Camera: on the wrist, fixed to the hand. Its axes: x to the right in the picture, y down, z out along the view.
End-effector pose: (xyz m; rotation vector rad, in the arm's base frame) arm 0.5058 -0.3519 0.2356 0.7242 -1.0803 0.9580
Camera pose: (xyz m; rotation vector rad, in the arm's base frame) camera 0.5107 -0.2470 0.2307 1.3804 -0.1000 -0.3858
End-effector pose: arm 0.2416 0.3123 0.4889 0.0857 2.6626 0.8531
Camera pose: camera 0.1839 0.2969 0.5754 -1.7151 1.7767 -0.0175
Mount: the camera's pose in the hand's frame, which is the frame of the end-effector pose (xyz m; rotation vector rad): 0.0255 0.0397 -0.0939 0.1984 0.0089 -1.6569
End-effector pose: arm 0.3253 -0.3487 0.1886 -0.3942 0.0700 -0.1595
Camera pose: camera 0.3467 -0.3522 0.0858 -0.1625 -0.2849 -1.7870
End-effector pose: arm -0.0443 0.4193 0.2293 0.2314 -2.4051 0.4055
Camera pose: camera -0.0181 0.4876 0.3047 2.0017 -1.4066 -0.1643
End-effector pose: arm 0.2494 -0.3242 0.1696 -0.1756 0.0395 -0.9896
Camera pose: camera 0.2857 -0.3363 0.0717 0.0235 -0.2386 -2.6316
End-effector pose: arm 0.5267 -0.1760 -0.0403 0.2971 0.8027 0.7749
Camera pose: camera 0.4485 -0.1341 -0.0967 -0.2395 0.8389 -0.8592
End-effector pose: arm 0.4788 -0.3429 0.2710 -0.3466 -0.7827 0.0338
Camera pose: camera 0.5662 -0.3290 0.2143 0.5621 -0.8521 -1.4268
